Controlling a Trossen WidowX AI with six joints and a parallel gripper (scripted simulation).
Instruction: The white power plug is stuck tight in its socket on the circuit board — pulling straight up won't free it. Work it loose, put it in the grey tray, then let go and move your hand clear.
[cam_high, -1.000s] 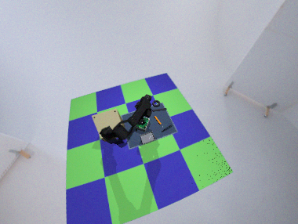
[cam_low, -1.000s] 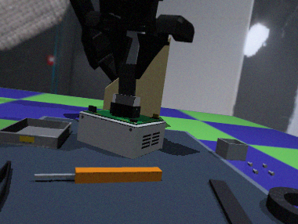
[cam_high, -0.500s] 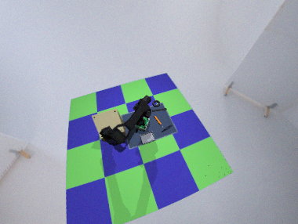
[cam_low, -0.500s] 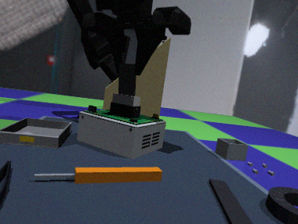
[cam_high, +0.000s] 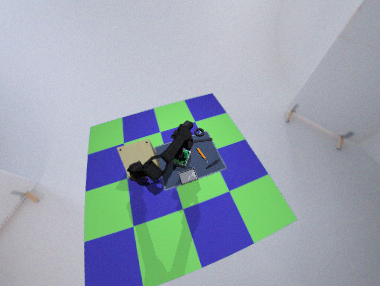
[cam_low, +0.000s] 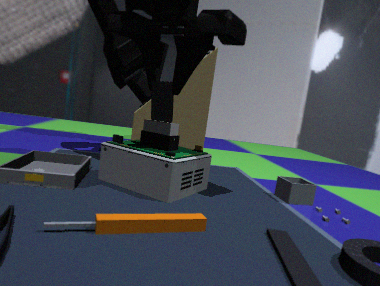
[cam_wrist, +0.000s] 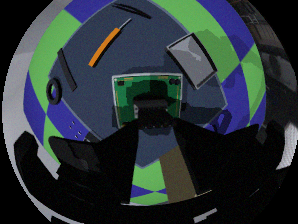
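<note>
My gripper tip is now 40 mm above the white power plug. Also, from my gripper tip: black bar (220 mm ahead, 130 mm below, 90 mm to the left); then dark mat (130 mm below, 50 mm ahead).
</note>
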